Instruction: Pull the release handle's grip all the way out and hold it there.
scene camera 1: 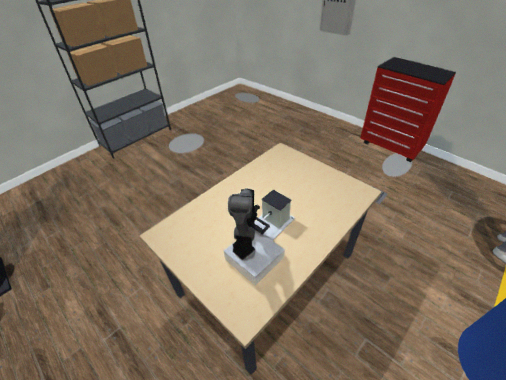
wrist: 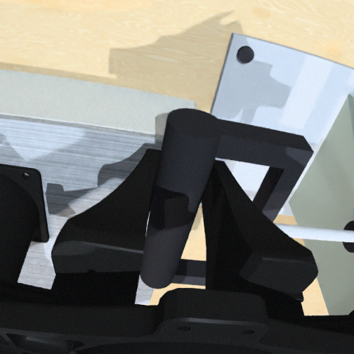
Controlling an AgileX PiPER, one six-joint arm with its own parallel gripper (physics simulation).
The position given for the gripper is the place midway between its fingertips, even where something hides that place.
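Observation:
There's a pale base plate (wrist: pixel 262 83) in the wrist view, and you'd see the gripper (wrist: pixel 182 170) there too.

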